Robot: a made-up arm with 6 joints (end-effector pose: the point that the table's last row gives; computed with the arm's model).
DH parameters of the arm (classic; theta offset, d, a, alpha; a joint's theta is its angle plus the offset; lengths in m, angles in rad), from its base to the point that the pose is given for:
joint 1: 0 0.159 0 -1.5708
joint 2: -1.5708 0 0.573 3.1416
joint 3: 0 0 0 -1.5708
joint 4: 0 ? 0 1.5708
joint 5: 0 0.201 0 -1.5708
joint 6: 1.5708 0 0 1.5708
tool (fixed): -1.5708 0 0 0
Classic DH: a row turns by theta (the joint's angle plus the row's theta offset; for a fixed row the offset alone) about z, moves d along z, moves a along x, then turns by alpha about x.
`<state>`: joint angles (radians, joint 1 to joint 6).
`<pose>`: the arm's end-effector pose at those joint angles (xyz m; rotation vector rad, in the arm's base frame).
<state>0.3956 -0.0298 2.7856 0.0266 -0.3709 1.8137</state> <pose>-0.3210 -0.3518 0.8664 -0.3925 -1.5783 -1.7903</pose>
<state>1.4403 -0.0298 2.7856 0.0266 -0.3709 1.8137</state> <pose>0.1430 -0.4543 0.8664 0.3927 -1.3727 -0.9616</pose>
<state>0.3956 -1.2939 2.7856 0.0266 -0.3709 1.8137</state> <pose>-0.6652 -0.4955 -0.0391 -1.0454 1.6441 2.4315</pose>
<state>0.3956 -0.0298 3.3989 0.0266 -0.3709 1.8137</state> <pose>-0.3228 -0.3525 0.6032 0.2517 -1.6907 -2.1796</pose>
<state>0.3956 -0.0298 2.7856 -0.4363 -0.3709 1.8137</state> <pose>-0.3015 -0.3234 0.9519 -0.3053 -2.0400 -1.4191</pose>
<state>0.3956 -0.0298 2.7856 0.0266 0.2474 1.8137</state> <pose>-0.3210 -0.3518 0.8664 0.2444 -1.6993 -2.1937</pose>
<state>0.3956 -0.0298 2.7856 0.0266 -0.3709 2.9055</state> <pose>-0.3210 -0.3518 0.8664 -0.8650 -0.4478 -2.5085</pose>
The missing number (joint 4, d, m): -0.436
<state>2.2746 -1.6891 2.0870 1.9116 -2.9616 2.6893</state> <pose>0.4716 -0.6594 -0.3197 0.1600 -0.9589 1.7478</pose>
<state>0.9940 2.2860 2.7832 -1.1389 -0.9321 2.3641</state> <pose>0.5629 0.7109 -0.1692 -1.0091 -1.2697 1.4609</pose>
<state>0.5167 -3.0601 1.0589 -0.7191 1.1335 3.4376</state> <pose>-0.2733 -0.3292 -0.6995 2.2779 -0.1747 -1.2209</pose>
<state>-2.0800 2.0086 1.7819 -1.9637 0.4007 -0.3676</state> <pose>-0.3726 -0.8251 -0.3629 -1.1363 2.5186 1.4624</pose>
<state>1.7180 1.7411 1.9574 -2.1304 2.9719 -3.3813</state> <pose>-0.2562 1.0004 -0.0109 -1.3760 1.2848 -0.6059</pose>
